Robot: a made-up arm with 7 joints. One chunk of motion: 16 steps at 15 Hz.
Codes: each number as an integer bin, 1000 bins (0 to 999) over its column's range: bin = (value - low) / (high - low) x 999, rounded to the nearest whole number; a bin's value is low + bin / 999 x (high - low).
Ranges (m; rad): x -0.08..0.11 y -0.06..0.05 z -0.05..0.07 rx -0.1..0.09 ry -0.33..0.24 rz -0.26..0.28
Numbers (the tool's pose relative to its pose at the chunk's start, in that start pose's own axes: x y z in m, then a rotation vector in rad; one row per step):
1: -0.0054 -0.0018 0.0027 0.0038 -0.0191 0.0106
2: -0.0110 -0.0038 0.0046 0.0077 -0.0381 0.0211
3: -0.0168 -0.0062 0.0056 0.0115 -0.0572 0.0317
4: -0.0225 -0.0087 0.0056 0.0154 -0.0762 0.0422
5: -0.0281 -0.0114 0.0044 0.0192 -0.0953 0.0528
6: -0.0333 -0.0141 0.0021 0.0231 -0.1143 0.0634
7: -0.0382 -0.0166 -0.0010 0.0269 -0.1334 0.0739
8: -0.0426 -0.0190 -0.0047 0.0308 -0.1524 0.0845
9: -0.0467 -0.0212 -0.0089 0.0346 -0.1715 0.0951
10: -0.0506 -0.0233 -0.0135 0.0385 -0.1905 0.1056
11: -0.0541 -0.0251 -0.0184 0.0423 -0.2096 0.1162
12: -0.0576 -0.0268 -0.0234 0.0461 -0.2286 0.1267
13: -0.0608 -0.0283 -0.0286 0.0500 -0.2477 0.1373
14: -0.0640 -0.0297 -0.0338 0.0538 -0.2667 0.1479
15: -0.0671 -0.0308 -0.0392 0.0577 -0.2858 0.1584
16: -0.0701 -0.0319 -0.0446 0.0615 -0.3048 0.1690
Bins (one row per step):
1: 392 529 439 546 545 501
2: 363 510 455 566 512 520
3: 332 489 463 586 478 540
4: 302 466 463 607 445 559
5: 273 441 453 627 411 579
6: 246 417 434 647 378 598
7: 220 394 408 667 345 618
8: 197 372 377 688 311 637
9: 175 352 342 708 278 657
10: 155 333 304 728 244 676
11: 136 317 263 748 211 696
12: 118 302 221 768 178 715
13: 101 288 178 789 144 735
14: 84 275 135 809 111 755
15: 68 265 90 829 77 774
16: 52 255 45 849 44 794

